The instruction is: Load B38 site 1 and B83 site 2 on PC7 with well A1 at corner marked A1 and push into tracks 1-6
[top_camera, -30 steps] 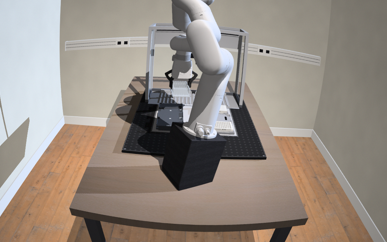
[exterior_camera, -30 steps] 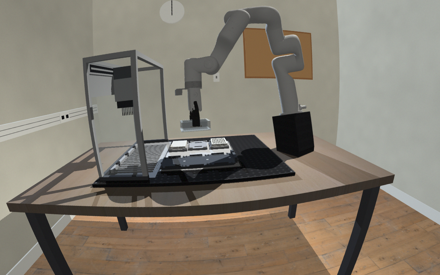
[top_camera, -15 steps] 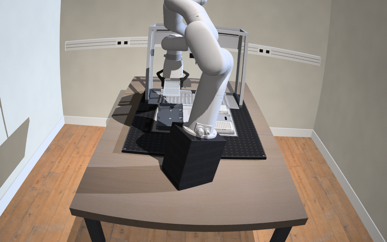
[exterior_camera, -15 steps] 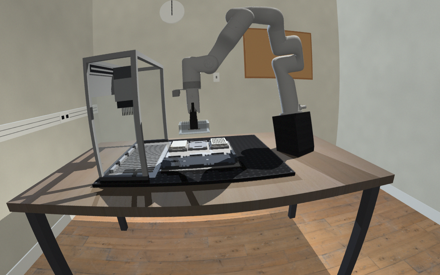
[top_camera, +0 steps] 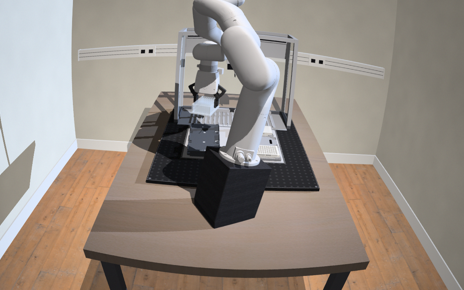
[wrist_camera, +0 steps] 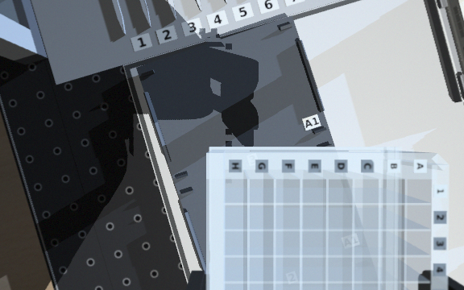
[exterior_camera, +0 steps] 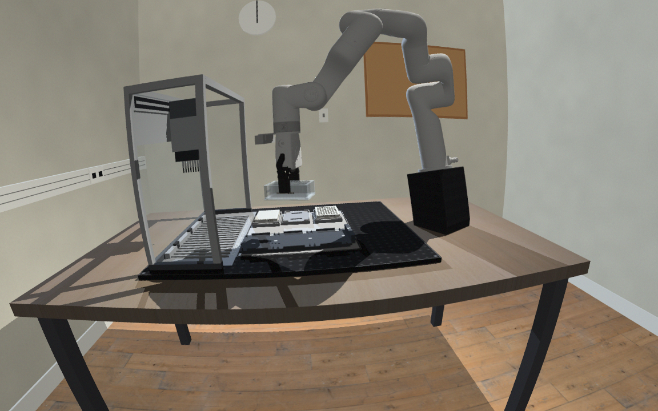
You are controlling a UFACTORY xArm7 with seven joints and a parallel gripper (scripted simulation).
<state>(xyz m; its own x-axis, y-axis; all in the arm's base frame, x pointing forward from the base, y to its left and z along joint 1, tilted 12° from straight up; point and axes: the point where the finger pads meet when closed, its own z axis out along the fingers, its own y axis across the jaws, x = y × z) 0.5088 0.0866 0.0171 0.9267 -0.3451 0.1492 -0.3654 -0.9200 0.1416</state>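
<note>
My hand is 1 cm past the plate carrier PC7 and 15 cm above it. Also, from my hand: 96-well plate B38: 14 cm behind, 24 cm to the right, 15 cm below; then nest S1: 14 cm behind, 24 cm to the right, 16 cm below; then nest S2: 3 cm behind, 25 cm to the right, 16 cm below.
</note>
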